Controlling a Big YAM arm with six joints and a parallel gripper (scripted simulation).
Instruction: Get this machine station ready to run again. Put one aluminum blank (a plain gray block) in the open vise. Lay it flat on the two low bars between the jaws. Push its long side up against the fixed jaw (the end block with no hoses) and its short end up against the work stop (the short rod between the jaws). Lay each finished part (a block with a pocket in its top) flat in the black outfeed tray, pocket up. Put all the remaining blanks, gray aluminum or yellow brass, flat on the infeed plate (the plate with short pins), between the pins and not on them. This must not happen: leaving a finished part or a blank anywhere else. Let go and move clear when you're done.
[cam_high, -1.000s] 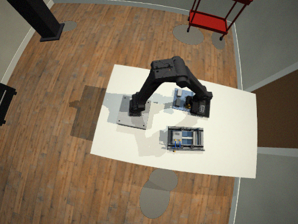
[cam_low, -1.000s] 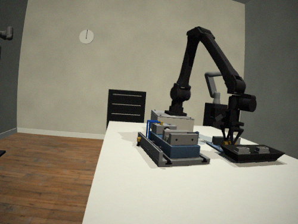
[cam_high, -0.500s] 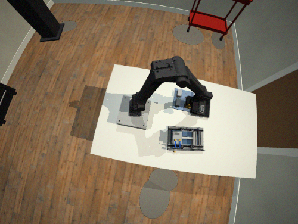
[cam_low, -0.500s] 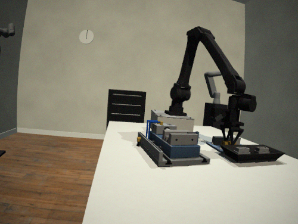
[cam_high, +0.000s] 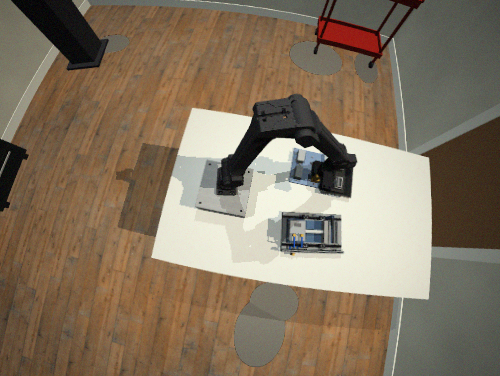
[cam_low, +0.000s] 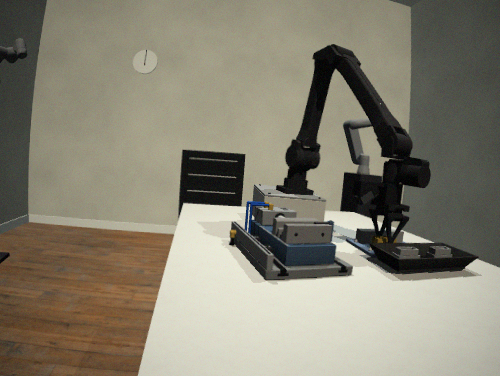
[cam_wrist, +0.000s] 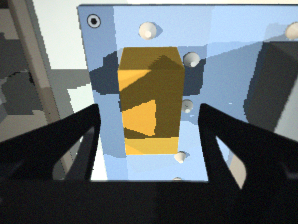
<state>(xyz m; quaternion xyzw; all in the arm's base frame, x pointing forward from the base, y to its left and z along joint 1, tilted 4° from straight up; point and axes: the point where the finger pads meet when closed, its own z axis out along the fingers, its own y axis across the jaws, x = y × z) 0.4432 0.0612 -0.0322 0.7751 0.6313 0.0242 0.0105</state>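
Right now my hand is 2 cm above the yellow brass blank. Round my hand: infeed plate (5 cm to the left, 4 cm below, 4 cm behind); then dark rod (24 cm to the right, 4 cm ahead, 4 cm above); then gray blank (9 cm behind, 2 cm to the left, 2 cm below).
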